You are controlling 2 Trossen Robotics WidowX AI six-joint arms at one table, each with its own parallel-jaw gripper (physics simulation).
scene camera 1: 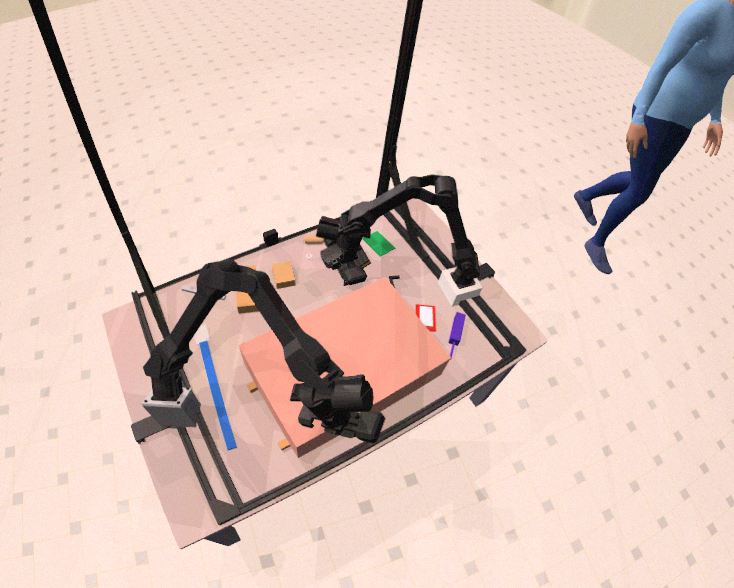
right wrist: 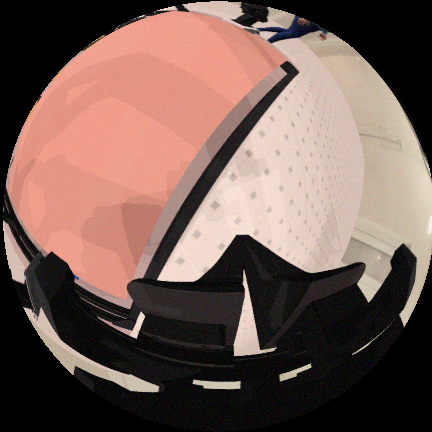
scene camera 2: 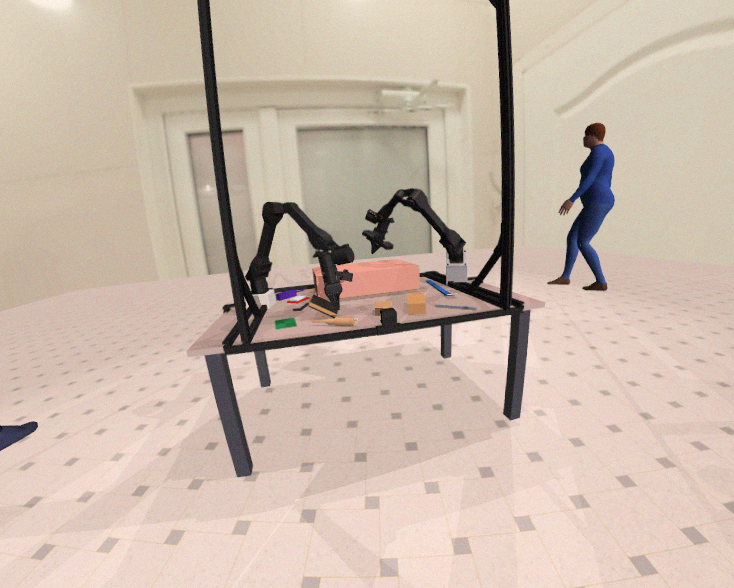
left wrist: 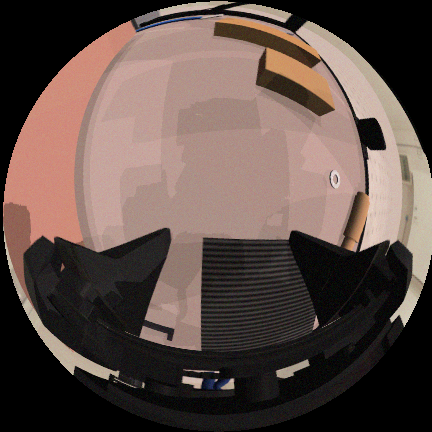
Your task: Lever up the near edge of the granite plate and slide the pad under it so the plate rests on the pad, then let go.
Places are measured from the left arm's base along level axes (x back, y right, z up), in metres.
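Pixels of known places: left gripper, between the fingertips: (scene camera 1: 339, 274) (scene camera 2: 338, 307) (left wrist: 232, 235); right gripper, between the fingertips: (scene camera 1: 354, 434) (right wrist: 241, 239) (scene camera 2: 372, 253); left arm's base, origin of its link: (scene camera 1: 462, 279) (scene camera 2: 259, 292); right arm's base, origin of its link: (scene camera 1: 167, 395) (scene camera 2: 456, 257).
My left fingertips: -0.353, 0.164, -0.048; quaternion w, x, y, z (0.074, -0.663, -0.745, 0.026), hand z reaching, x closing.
For each thing: its top centre in the pictures, then the offset to it from my left fingertips, as dx, dy, dz. "spot": a spot on its surface instead.
- granite plate, centre of its top: (scene camera 1: 345, 352) (scene camera 2: 362, 266) -0.100, -0.322, +0.105
- pad, centre of its top: (left wrist: 281, 334) (scene camera 1: 351, 251) (scene camera 2: 322, 296) +0.048, +0.033, +0.055
- green card, centre of its top: (scene camera 1: 378, 243) (scene camera 2: 285, 322) +0.179, +0.100, -0.014
- blue ruler, centre of its top: (scene camera 1: 212, 382) (scene camera 2: 438, 284) -0.452, -0.255, +0.004
- red-and-white card, centre of its top: (scene camera 1: 426, 315) (scene camera 2: 297, 297) +0.203, -0.227, -0.002
- purple tool, centre of its top: (scene camera 1: 456, 334) (scene camera 2: 290, 290) +0.256, -0.323, +0.014
- small washer, centre of its top: (left wrist: 335, 178) -0.066, +0.110, -0.014
- wooden handle, a spot on its surface: (left wrist: 356, 219) spot: -0.029, +0.152, +0.004
The granite plate (scene camera 1: 376, 333) (scene camera 2: 376, 279) is a thick salmon slab lying flat in the middle of the table. The pad (left wrist: 250, 289) (scene camera 2: 322, 308) is a dark ribbed rectangle on the table beside the plate's upper corner. My left gripper (scene camera 1: 348, 270) (scene camera 2: 333, 300) (left wrist: 232, 235) is open and low over the pad, with a finger on each side and nothing held. The plate (left wrist: 40, 141) shows at the left of the left wrist view. My right gripper (scene camera 1: 360, 425) (scene camera 2: 376, 238) (right wrist: 241, 239) is shut and empty, over the plate's edge by the table frame. The plate (right wrist: 120, 120) fills the upper left of the right wrist view.
Two orange blocks (scene camera 1: 283, 273) (scene camera 1: 245, 301), a green card (scene camera 1: 379, 243), a blue ruler (scene camera 1: 217, 394), a red-and-white card (scene camera 1: 425, 315) and a purple tool (scene camera 1: 456, 328) lie around the plate. A small washer (left wrist: 334, 178) and a wooden handle (left wrist: 356, 219) lie near the pad. A person (scene camera 1: 633, 175) walks nearby.
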